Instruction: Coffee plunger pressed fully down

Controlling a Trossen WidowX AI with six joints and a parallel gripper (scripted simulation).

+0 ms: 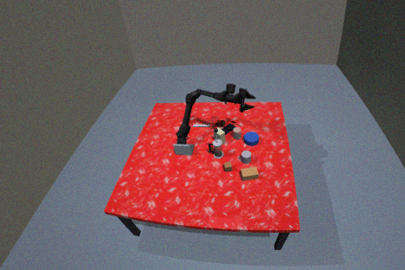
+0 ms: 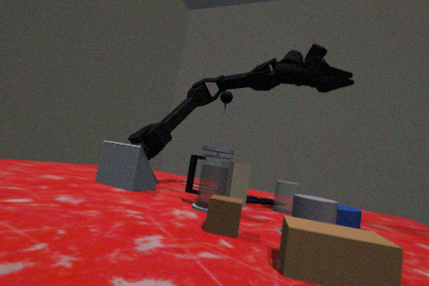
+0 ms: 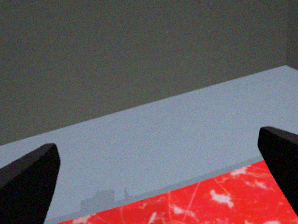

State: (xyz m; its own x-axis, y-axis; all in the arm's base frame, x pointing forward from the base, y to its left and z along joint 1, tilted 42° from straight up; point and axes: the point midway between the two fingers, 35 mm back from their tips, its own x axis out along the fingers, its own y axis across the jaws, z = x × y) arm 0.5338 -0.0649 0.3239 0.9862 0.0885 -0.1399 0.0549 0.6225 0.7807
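The coffee press is 27 cm behind my gripper tip, 24 cm below it and 19 cm to the right of it. The rest, counted from my gripper tip: greenish cylinder (33 cm below, 14 cm behind, 2 cm to the left); then brown cube (34 cm below, 32 cm to the right, 16 cm behind); then beige block (31 cm below, 27 cm behind, 4 cm to the right).
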